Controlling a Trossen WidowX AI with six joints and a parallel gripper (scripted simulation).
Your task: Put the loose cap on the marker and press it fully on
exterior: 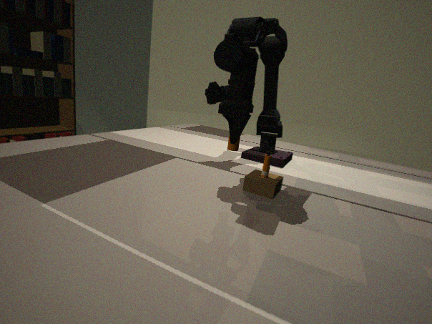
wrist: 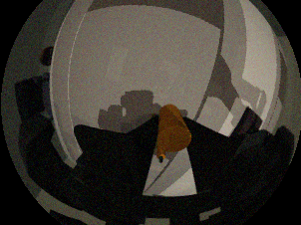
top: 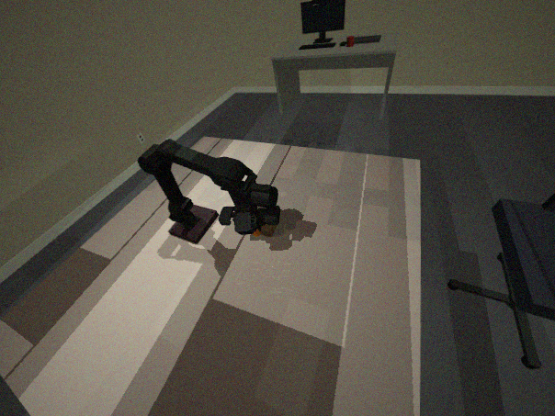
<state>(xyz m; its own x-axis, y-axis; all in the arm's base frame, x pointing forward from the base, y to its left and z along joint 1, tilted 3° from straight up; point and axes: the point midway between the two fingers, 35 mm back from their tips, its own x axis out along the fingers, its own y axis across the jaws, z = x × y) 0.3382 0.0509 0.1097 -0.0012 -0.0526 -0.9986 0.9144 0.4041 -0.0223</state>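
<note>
My gripper tip is 3 cm past the thin pale band, 8 cm to the right of it and 6 cm above it. Round my gripper tip: orange cap (1 cm above); then holder block (3 cm behind, 8 cm to the left, 9 cm below).
</note>
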